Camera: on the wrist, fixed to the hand. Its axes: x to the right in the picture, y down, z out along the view.
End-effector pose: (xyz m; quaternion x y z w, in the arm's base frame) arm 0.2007 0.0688 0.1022 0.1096 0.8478 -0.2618 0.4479
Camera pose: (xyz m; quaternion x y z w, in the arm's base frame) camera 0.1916 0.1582 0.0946 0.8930 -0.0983 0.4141 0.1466
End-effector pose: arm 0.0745 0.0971 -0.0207 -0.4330 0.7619 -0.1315 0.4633
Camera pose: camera -0.0087 0.1248 -0.0418 0.8096 0.4516 0.3705 0.0582
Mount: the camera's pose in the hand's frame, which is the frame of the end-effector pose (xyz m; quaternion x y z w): 0.0071 0.0738 -0.0513 -0.0586 -0.1109 -0.9917 0.0282
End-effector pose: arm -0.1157 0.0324 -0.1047 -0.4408 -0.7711 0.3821 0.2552
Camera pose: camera -0.0459 0.0809 -0.1347 0.7797 -0.5096 -0.2386 0.2748
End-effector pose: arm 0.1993 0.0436 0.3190 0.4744 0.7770 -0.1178 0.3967
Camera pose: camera 0.2330 0.1154 0.3618 -0.7935 0.4553 -0.4038 0.0083
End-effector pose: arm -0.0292 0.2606 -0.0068 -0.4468 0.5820 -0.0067 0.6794
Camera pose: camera -0.1055 0.2704 -0.0538 -0.6303 -0.5016 -0.5903 0.0509
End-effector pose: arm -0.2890 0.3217 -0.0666 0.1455 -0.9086 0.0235 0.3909
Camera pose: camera -0.2784 0.3986 -0.0207 -0.8848 -0.0739 0.4564 0.0579
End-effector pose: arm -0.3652 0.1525 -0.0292 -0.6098 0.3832 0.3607 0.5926
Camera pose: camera -0.4288 0.1007 -0.0666 -0.3919 -0.6808 -0.4874 0.3812
